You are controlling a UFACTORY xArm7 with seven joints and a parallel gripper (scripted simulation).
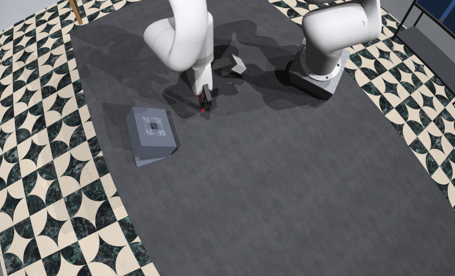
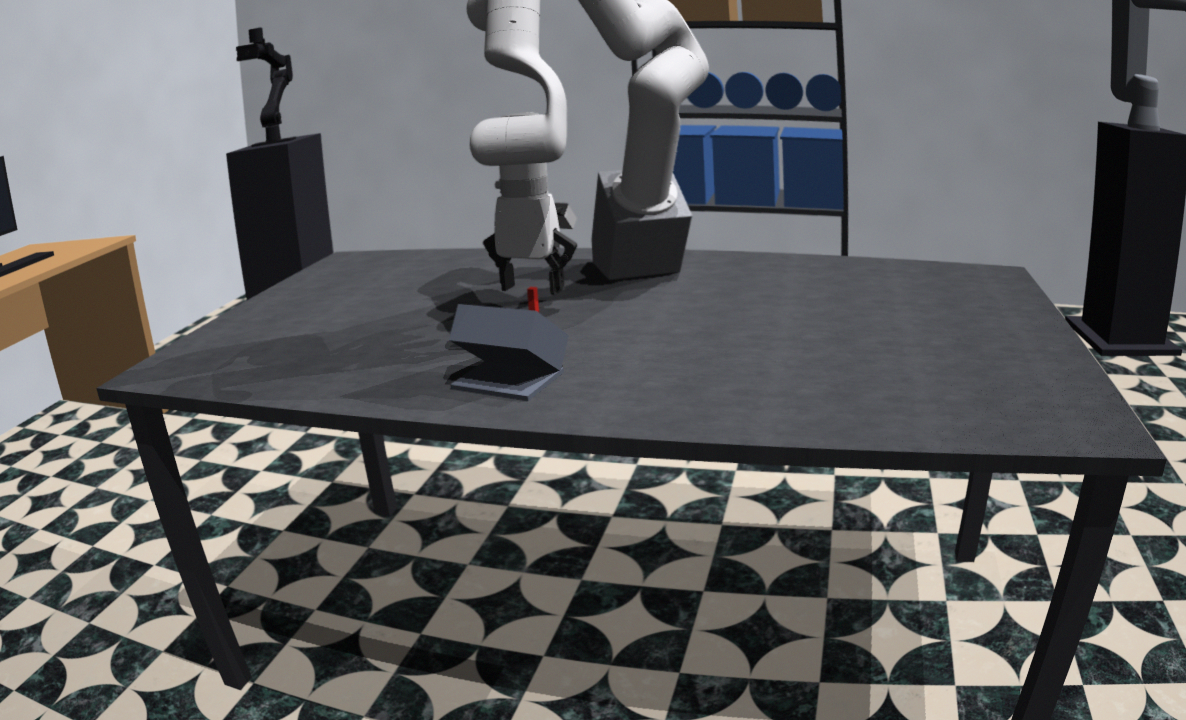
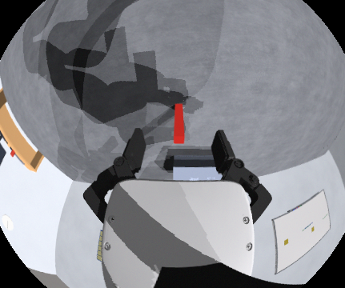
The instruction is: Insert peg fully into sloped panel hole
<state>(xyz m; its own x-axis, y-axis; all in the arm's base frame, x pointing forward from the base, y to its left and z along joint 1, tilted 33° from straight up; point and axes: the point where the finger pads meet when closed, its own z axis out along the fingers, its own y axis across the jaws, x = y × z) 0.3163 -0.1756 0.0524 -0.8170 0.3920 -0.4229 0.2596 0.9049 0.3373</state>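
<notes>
Right now my hand is 5 cm above the red peg. Round my hand: flat plate (20 cm ahead, 8 cm below).
</notes>
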